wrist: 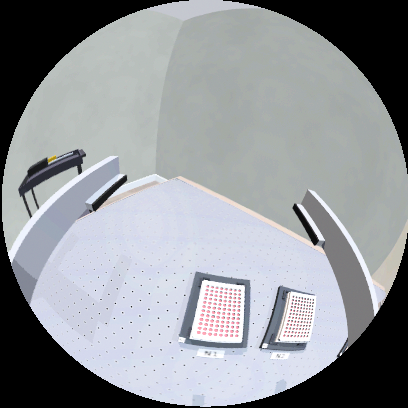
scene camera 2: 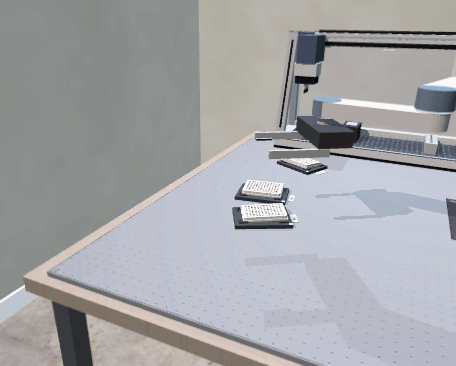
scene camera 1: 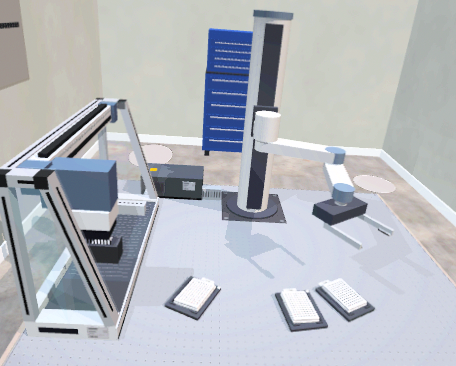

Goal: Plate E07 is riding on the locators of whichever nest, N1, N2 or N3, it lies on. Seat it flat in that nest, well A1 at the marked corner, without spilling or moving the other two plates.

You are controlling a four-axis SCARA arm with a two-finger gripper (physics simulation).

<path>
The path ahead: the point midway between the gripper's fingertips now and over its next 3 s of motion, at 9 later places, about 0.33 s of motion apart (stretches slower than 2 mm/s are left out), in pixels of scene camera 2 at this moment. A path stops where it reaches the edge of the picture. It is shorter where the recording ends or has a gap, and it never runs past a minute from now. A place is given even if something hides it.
My gripper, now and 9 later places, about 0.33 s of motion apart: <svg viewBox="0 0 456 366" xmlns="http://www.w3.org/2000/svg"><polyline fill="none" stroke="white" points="261,144 276,161 292,180 290,201 290,204 289,201 290,197 287,180 286,177 287,176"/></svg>
</path>
